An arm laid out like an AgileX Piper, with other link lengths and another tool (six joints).
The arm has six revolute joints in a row. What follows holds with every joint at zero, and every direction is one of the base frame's. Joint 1 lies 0.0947 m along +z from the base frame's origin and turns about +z. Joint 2 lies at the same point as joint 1 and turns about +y. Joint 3 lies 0.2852 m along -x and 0.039 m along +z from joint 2 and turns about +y. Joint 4 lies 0.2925 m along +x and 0.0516 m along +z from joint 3 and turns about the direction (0.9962, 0, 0.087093). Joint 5 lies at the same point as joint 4 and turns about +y. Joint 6 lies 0.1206 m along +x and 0.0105 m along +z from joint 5 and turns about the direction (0.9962, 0, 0.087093). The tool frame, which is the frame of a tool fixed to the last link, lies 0.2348 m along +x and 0.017 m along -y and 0.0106 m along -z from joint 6; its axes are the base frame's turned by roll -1.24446, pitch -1.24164 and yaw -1.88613 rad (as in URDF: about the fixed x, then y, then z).
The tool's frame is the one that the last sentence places.
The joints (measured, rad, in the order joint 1, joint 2, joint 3, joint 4, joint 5, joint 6), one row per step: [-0.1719 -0.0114 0.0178 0.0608 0.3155 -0.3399]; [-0.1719 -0.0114 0.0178 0.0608 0.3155 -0.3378]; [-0.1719 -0.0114 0.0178 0.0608 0.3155 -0.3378]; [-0.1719 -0.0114 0.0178 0.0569 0.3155 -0.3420]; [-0.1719 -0.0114 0.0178 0.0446 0.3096 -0.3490]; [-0.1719 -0.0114 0.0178 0.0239 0.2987 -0.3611]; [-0.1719 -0.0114 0.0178 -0.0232 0.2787 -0.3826]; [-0.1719 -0.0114 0.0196 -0.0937 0.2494 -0.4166]
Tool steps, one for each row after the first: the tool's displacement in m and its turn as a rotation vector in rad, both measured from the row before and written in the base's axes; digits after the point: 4 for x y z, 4 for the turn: [0.0000 0.0001 -0.0001 0.0020 -0.0003 -0.0005]; [0.0000 0.0000 0.0000 0.0000 0.0000 0.0000]; [-0.0001 -0.0006 0.0002 -0.0079 0.0013 0.0007]; [0.0003 -0.0020 0.0024 -0.0198 -0.0027 0.0003]; [0.0006 -0.0032 0.0045 -0.0338 -0.0053 0.0006]; [0.0008 -0.0065 0.0087 -0.0704 -0.0081 0.0006]; [0.0010 -0.0083 0.0123 -0.1069 -0.0088 0.0023]
